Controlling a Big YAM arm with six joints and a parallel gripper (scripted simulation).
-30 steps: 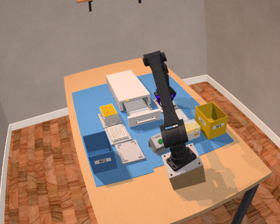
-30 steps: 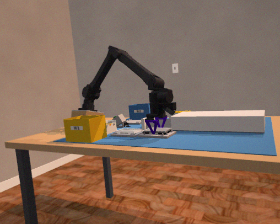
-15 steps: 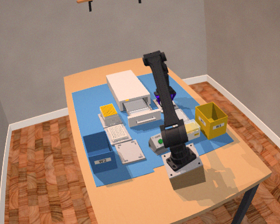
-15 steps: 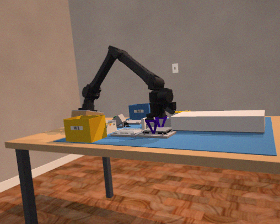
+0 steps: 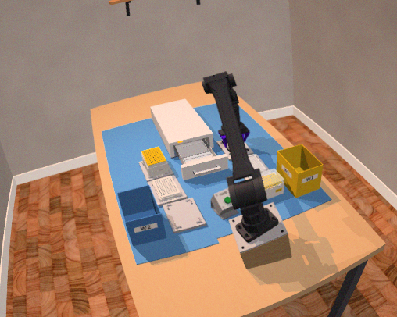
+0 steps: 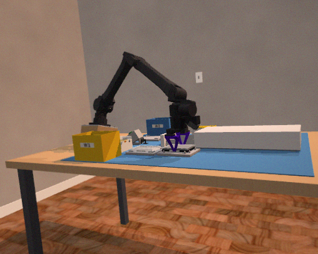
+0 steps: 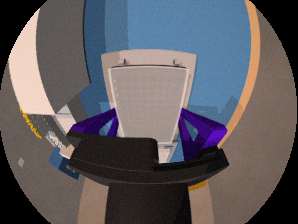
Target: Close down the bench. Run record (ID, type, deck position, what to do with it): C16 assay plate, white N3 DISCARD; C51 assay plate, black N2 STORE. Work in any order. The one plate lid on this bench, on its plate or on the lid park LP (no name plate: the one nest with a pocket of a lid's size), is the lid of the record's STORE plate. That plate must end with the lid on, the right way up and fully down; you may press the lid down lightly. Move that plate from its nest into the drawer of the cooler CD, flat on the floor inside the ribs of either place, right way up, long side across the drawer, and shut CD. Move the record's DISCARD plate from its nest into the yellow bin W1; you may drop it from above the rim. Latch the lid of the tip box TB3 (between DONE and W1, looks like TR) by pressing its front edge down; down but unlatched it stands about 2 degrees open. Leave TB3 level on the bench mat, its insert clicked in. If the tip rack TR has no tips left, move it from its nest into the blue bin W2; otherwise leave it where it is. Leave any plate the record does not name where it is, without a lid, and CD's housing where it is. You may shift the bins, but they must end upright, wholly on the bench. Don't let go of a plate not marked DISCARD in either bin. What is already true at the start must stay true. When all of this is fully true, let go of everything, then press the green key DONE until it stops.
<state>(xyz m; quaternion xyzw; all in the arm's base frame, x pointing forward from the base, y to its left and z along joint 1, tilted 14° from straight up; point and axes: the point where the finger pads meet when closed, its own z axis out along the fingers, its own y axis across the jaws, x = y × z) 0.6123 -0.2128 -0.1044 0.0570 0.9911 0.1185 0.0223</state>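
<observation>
Now: hand right at the black plate. Also, from my hand: cooler CD 18 cm to the left, 13 cm ahead, 1 cm above; cooler drawer 19 cm to the left, 1 cm behind; plate lid right at my hand.
</observation>
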